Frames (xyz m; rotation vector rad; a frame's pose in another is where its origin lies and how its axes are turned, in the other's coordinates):
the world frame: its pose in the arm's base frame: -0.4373 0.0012 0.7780 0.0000 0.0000 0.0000
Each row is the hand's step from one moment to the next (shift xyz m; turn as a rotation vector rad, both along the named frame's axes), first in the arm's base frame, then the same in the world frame.
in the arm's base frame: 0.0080 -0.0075 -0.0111 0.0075 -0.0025 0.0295
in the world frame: 0.0080 -0.0075 -0.0111 0.0075 -0.0025 0.0295
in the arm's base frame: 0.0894 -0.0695 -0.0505 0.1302 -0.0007 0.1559
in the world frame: 0.0894 -0.0695 -0.0505 0.1302 -0.0007 0.1559
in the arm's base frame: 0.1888 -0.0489 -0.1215 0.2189 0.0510 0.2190
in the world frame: 0.1888 -0.0489 -0.1215 0.2189 0.0510 0.2190
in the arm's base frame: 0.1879 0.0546 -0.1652 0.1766 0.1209 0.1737
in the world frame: 0.1879 0.0546 -0.1652 0.1766 0.1209 0.1737
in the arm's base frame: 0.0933 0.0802 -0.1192 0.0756 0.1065 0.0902
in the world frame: 0.0933 0.0802 -0.1192 0.0756 0.1065 0.0902
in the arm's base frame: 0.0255 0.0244 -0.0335 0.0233 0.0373 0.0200
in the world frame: 0.0255 0.0244 -0.0335 0.0233 0.0373 0.0200
